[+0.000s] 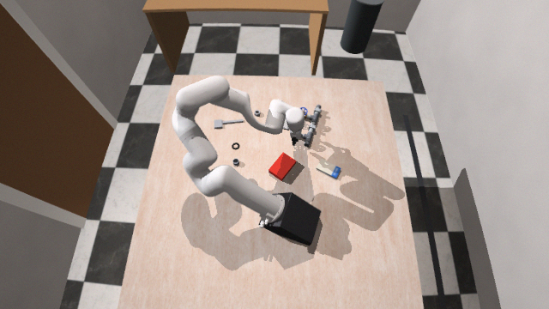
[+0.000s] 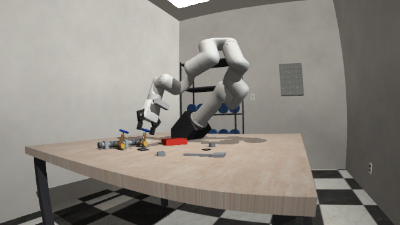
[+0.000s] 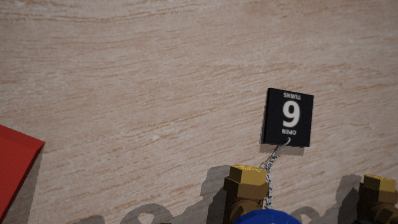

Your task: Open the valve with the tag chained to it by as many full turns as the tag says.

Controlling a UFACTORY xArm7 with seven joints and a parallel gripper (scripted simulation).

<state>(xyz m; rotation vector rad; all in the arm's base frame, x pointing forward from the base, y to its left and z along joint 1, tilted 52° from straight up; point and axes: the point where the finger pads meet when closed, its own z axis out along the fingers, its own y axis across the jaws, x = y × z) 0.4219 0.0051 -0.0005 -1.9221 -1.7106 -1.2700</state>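
Now: hand 7 cm short of the black tag, 6 cm to the right of it and 8 cm above it. The rest, counted from my hand: red block 17 cm behind, 2 cm to the left, 7 cm below; then white box 12 cm behind, 20 cm to the right, 8 cm below; then grey flat tool 39 cm to the left, 8 cm below.
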